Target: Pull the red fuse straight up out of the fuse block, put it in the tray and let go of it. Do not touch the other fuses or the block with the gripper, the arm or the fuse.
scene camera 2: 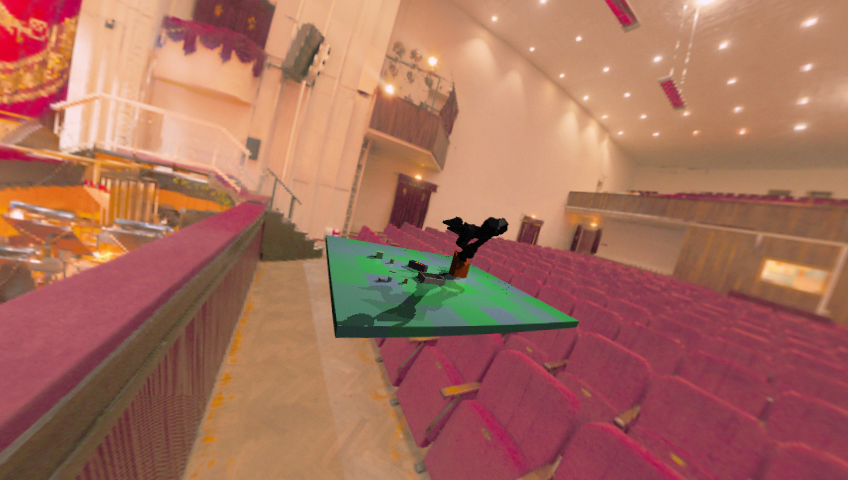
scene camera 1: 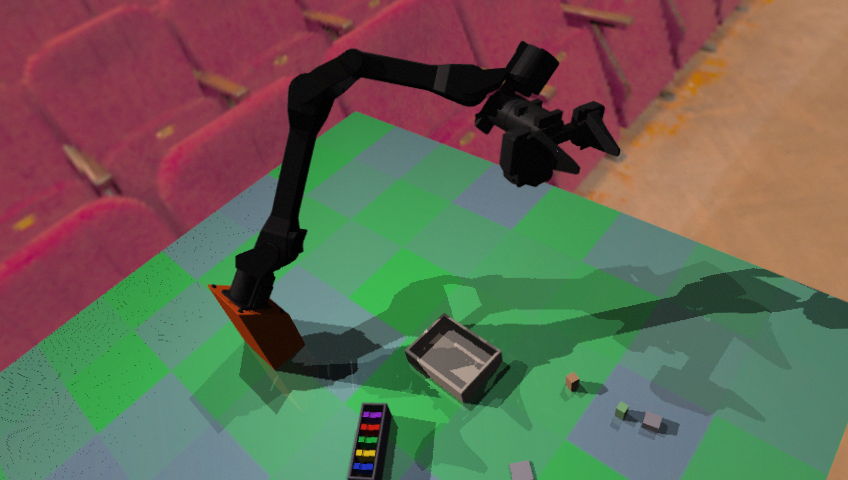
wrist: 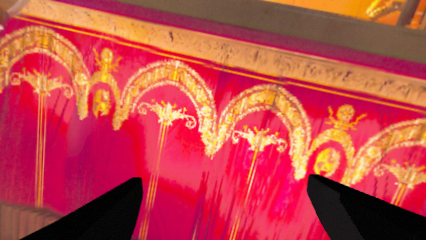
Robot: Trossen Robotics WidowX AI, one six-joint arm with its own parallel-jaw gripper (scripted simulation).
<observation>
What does the gripper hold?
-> Nothing.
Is the gripper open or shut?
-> Open.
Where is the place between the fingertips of the gripper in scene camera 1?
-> At 599,161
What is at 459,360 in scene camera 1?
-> A grey tray.
</observation>
